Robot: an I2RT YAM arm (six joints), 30 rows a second.
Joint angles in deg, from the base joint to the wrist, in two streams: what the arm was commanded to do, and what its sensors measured. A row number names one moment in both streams.
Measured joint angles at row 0:
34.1, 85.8, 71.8, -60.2, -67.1, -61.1
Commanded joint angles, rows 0 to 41:
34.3, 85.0, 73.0, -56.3, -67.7, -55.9
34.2, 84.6, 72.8, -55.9, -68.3, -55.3
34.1, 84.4, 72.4, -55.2, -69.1, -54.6
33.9, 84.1, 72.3, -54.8, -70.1, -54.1
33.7, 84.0, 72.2, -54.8, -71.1, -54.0
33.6, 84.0, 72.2, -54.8, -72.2, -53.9
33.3, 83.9, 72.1, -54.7, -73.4, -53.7
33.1, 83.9, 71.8, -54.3, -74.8, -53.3
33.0, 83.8, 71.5, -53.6, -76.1, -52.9
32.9, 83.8, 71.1, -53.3, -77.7, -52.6
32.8, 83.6, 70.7, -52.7, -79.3, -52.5
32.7, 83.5, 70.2, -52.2, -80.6, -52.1
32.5, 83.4, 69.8, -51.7, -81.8, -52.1
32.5, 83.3, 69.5, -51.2, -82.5, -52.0
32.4, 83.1, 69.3, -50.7, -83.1, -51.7
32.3, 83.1, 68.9, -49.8, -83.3, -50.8
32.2, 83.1, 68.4, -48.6, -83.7, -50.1
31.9, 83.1, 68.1, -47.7, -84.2, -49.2
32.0, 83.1, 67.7, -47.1, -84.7, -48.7
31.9, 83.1, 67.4, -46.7, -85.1, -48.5
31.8, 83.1, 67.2, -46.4, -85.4, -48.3
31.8, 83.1, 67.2, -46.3, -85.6, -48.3
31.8, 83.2, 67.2, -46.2, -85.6, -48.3
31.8, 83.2, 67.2, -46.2, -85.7, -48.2
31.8, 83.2, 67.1, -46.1, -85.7, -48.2
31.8, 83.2, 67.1, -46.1, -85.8, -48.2
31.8, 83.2, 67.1, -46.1, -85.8, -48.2
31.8, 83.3, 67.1, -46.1, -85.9, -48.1
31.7, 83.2, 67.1, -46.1, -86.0, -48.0
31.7, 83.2, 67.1, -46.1, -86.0, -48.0
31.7, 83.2, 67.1, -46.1, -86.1, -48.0
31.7, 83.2, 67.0, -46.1, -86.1, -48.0
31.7, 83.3, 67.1, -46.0, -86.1, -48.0
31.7, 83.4, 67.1, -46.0, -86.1, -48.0
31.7, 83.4, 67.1, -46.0, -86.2, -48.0
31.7, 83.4, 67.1, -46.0, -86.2, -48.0
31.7, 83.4, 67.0, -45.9, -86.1, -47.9
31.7, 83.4, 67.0, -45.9, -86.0, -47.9
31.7, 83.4, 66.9, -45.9, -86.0, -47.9
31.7, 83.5, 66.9, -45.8, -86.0, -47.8
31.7, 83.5, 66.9, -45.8, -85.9, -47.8
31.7, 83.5, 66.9, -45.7, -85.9, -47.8
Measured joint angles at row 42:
31.9, 84.8, 66.9, -46.7, -82.7, -48.2
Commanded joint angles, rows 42 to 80:
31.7, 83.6, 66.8, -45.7, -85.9, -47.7
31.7, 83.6, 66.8, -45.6, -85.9, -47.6
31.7, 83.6, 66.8, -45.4, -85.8, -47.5
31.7, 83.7, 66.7, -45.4, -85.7, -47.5
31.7, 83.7, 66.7, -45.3, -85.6, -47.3
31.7, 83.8, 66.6, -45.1, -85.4, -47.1
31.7, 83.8, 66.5, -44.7, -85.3, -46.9
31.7, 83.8, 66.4, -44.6, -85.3, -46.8
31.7, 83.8, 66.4, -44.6, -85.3, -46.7
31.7, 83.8, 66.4, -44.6, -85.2, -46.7
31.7, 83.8, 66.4, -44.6, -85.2, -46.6
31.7, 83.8, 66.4, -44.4, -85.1, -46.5
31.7, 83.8, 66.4, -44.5, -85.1, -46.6
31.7, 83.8, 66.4, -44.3, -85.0, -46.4
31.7, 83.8, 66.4, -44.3, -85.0, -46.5
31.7, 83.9, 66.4, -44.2, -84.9, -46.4
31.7, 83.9, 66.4, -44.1, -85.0, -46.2
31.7, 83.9, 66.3, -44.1, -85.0, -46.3
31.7, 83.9, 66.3, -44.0, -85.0, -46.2
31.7, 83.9, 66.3, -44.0, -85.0, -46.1
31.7, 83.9, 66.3, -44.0, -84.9, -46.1
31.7, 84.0, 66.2, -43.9, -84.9, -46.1
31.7, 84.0, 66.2, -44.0, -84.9, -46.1
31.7, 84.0, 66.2, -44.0, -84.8, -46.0
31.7, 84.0, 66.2, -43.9, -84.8, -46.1
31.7, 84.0, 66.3, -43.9, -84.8, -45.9
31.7, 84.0, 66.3, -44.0, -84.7, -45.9
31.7, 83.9, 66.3, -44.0, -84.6, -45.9
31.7, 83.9, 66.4, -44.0, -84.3, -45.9
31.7, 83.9, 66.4, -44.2, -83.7, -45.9
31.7, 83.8, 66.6, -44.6, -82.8, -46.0
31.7, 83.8, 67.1, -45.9, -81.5, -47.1
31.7, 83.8, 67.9, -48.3, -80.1, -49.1
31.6, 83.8, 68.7, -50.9, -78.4, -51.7
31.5, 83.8, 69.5, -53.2, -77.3, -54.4
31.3, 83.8, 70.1, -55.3, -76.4, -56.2
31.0, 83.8, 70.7, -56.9, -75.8, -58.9
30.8, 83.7, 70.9, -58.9, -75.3, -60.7
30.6, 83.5, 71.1, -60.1, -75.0, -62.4
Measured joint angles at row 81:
31.4, 84.8, 67.7, -51.2, -77.1, -52.9
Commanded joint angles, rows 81 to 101:
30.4, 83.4, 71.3, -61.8, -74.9, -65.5
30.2, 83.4, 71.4, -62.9, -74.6, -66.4
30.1, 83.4, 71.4, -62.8, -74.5, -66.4
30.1, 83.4, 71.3, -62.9, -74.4, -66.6
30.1, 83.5, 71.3, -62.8, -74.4, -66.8
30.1, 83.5, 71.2, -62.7, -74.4, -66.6
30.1, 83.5, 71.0, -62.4, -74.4, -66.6
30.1, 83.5, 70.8, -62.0, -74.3, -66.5
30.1, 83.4, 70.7, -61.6, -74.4, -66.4
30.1, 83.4, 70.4, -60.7, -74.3, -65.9
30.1, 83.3, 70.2, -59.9, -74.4, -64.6
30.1, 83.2, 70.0, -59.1, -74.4, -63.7
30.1, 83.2, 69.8, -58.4, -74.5, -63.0
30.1, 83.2, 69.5, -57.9, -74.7, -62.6
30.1, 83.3, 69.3, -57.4, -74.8, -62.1
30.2, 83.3, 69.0, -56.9, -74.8, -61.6
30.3, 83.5, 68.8, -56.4, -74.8, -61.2
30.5, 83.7, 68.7, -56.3, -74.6, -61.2
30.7, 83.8, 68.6, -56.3, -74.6, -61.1
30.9, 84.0, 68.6, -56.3, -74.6, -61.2
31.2, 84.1, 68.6, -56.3, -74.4, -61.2
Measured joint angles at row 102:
30.4, 84.8, 68.9, -57.8, -73.9, -62.0
